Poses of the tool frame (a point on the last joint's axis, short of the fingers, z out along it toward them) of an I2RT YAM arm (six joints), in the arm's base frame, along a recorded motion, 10 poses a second.
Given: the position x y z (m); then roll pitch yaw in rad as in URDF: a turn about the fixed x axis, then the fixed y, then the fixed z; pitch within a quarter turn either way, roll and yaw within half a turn.
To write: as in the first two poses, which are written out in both.
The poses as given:
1: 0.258, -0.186, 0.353, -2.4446, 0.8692, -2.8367
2: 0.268, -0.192, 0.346, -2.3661, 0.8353, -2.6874
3: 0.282, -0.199, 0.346, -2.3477, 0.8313, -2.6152
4: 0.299, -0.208, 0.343, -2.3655, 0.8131, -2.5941
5: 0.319, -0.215, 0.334, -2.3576, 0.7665, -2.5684
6: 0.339, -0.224, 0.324, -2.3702, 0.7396, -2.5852
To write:
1: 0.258, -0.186, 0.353, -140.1, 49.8, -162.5
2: 0.268, -0.192, 0.346, -135.6, 47.9, -154.0
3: 0.282, -0.199, 0.346, -134.5, 47.6, -149.8
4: 0.299, -0.208, 0.343, -135.5, 46.6, -148.6
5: 0.319, -0.215, 0.334, -135.1, 43.9, -147.2
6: 0.339, -0.224, 0.324, -135.8, 42.4, -148.1
